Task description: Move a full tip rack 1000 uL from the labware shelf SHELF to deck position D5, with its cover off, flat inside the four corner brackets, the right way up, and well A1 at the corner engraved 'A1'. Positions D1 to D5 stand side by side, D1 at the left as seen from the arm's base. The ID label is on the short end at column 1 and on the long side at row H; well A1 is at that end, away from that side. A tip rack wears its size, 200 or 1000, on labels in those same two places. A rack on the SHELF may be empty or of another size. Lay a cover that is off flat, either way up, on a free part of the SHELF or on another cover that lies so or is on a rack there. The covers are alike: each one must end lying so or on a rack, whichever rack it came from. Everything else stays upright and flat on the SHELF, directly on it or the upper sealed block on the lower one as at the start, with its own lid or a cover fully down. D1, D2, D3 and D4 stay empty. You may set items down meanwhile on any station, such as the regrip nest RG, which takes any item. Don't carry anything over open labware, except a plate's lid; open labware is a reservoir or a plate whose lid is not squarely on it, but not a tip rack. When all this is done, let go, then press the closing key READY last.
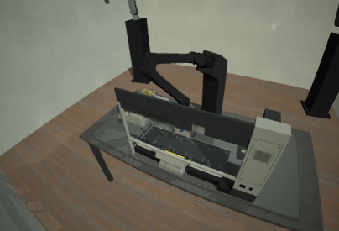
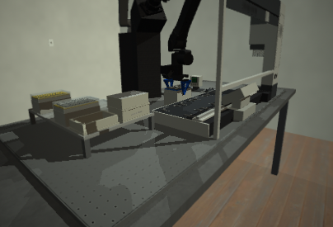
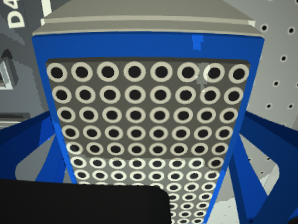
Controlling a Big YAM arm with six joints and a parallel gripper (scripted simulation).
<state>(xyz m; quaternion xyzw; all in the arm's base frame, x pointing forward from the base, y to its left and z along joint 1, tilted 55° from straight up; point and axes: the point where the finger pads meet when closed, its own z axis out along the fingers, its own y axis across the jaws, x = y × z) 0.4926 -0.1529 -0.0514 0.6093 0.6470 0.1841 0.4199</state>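
Now: hand 2 cm to the right of the tip rack. The rest, counted from my hand: shelf label: 27 cm to the right, 15 cm behind, 8 cm below; gantry post: 30 cm ahead, 29 cm to the right, 16 cm above; pale block: 39 cm to the right, 4 cm above, 1 cm ahead.
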